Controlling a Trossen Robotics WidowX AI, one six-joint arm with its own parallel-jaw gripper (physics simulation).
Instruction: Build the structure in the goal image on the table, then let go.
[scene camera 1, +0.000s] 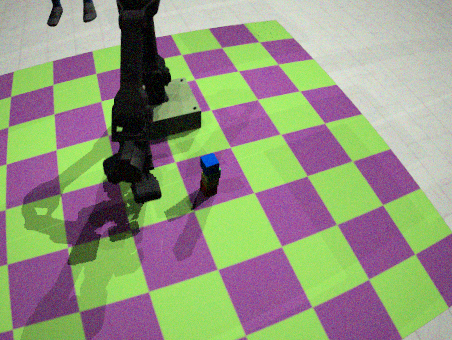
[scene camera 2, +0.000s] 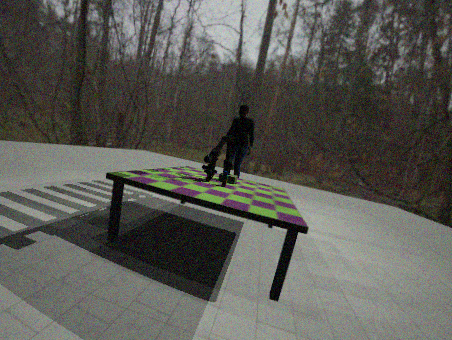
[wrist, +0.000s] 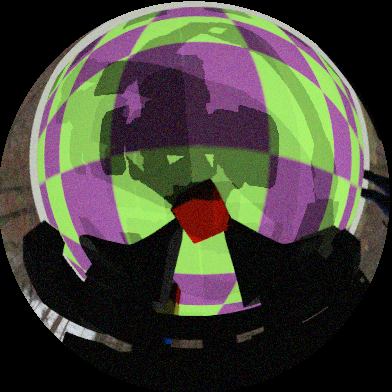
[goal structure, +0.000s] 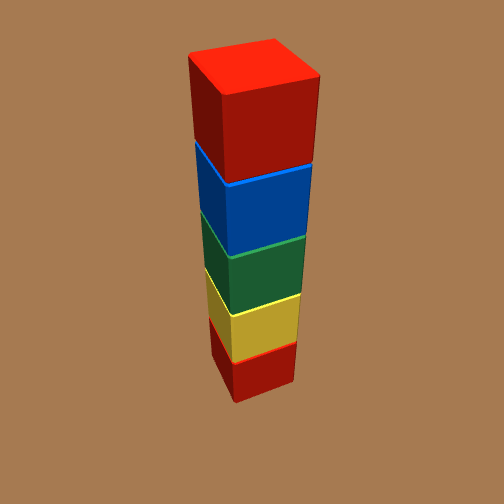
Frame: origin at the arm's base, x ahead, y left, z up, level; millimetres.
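Where they show: gripper, between the fingertips: (scene camera 2: 208, 180) (wrist: 203, 220); arm's base, origin of its link: (scene camera 1: 155, 96).
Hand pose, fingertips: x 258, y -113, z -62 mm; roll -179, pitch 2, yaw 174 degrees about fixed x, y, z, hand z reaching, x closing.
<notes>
Each offset is from my fingertips to the top centre of the thing. "pt": to the spot under its first point. Level surfaces: height alone.
A small upright stack stands on the checkered table to the right of my gripper in the scene camera 1 view. It has a blue block {64 mm ahead, 149 mm left, 121 mm up} (scene camera 1: 209, 161) on top, a shaded green block below it, and dark yellow and red parts lower down. In the wrist view, slivers of red {60 mm ahead, 150 mm left, 23 mm up} (wrist: 178, 294) and blue {pt 47 mm ahead, 150 mm left, 97 mm up} (wrist: 168, 341) show beside and below the left finger. My gripper (scene camera 1: 147, 192) (wrist: 203, 220) is shut on another red block {1 mm ahead, 14 mm right, 23 mm up} (wrist: 200, 220), which sits tilted between the fingertips. This held block is hidden in scene camera 1; its exact height over the table is hard to tell.
The arm's base plate (scene camera 1: 177, 107) lies behind the stack. The green and purple checkered table {10 mm down} (scene camera 1: 250, 215) (scene camera 2: 240, 204) carries the arm's and stack's shadows. A person (scene camera 2: 242, 135) stands behind the table.
</notes>
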